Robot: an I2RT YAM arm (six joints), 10 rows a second.
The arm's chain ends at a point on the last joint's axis. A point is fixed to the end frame.
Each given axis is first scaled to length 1.
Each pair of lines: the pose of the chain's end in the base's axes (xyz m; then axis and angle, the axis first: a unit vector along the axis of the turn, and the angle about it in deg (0 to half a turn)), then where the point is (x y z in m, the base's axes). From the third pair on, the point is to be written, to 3 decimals.
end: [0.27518 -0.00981 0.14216 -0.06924 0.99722 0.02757 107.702]
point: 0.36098 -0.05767 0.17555
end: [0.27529 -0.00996 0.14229 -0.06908 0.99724 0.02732 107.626]
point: 0.36102 -0.05786 0.17580
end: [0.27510 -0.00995 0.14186 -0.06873 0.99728 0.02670 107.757]
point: 0.361 -0.058 0.175
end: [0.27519 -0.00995 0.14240 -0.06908 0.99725 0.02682 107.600]
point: 0.361 -0.058 0.176
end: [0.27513 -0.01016 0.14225 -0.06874 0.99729 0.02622 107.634]
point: 0.361 -0.058 0.176
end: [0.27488 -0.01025 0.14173 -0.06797 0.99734 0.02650 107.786]
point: 0.361 -0.058 0.175
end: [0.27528 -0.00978 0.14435 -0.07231 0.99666 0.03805 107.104]
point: 0.361 -0.057 0.178
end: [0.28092 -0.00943 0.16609 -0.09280 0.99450 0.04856 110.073]
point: 0.370 -0.053 0.196
